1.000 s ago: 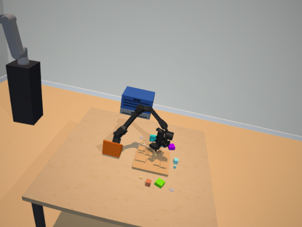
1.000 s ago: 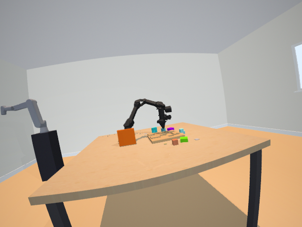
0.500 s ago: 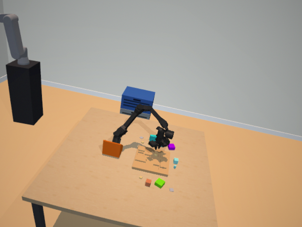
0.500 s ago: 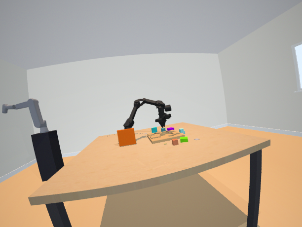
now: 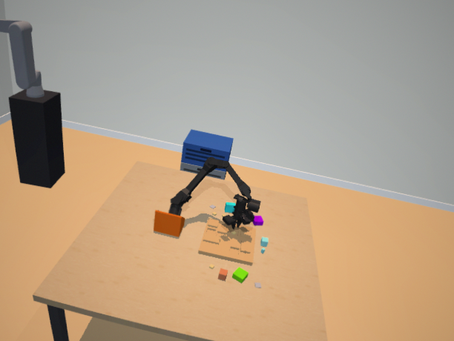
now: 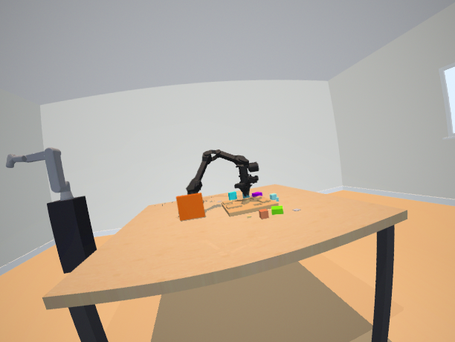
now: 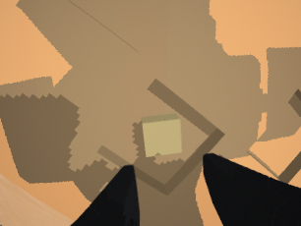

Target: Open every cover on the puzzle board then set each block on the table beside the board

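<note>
Now: the wooden puzzle board 5 cm to the right of my gripper tip, 3 cm below it and 3 cm behind it. From my gripper tip the other things lie so: blue-teal cube: 17 cm to the left, 6 cm ahead, 3 cm below; then purple block: 16 cm to the left, 15 cm ahead, 4 cm below; then light cyan block: 18 cm ahead, 4 cm to the right, 3 cm below.
</note>
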